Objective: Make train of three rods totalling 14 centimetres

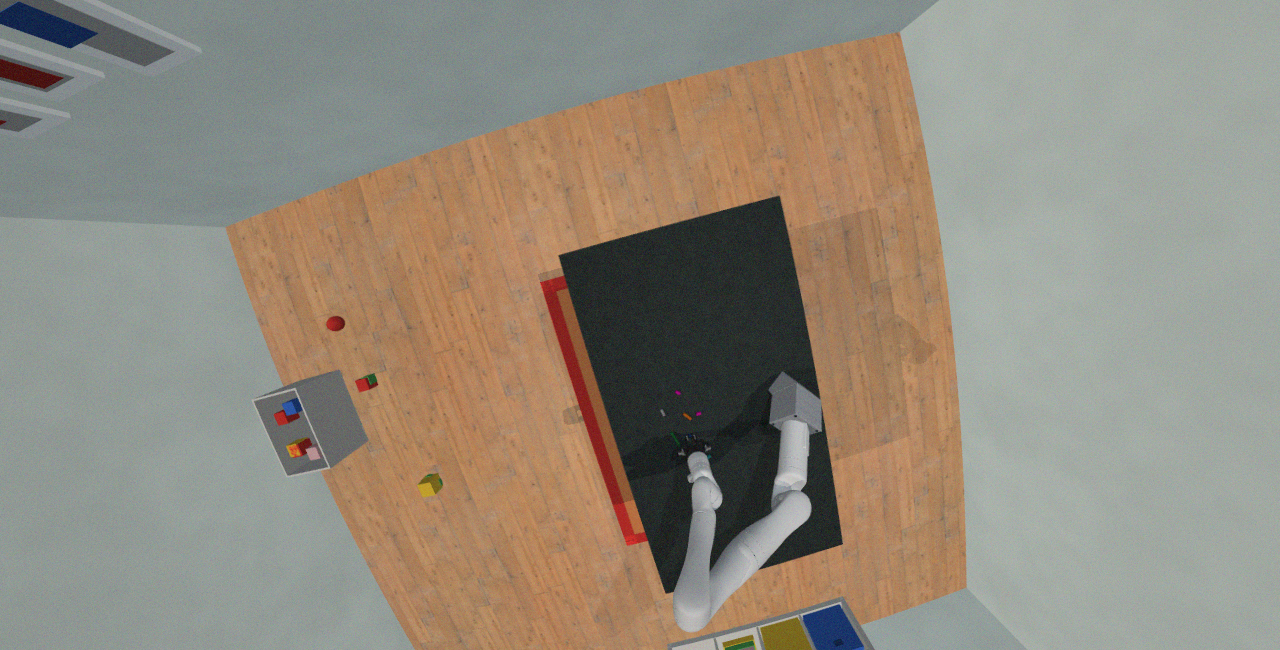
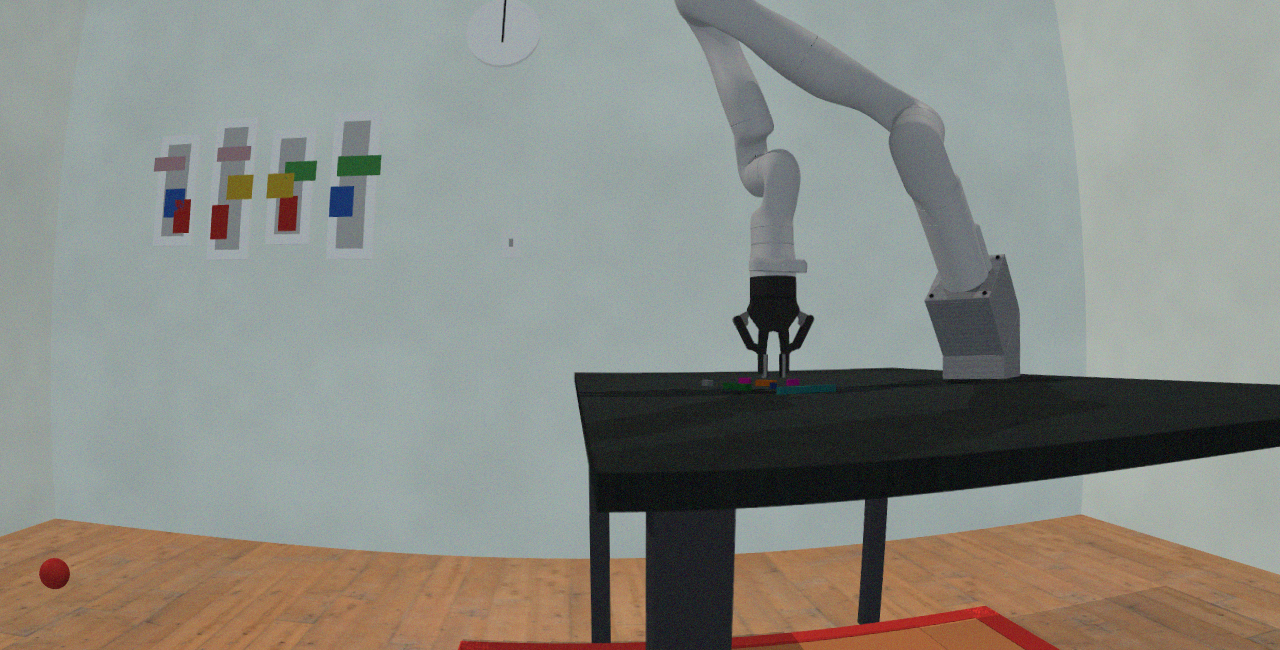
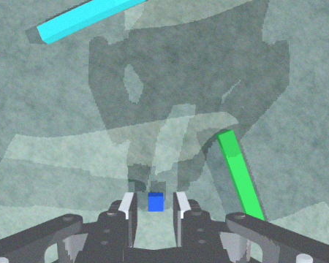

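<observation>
My gripper is now 3 cm above the small blue rod. Also, from my hand: green rod (6 cm ahead, 3 cm below); turquoise rod (2 cm behind, 13 cm to the left, 3 cm below); orange rod (1 cm behind, 9 cm to the right, 3 cm below).
</observation>
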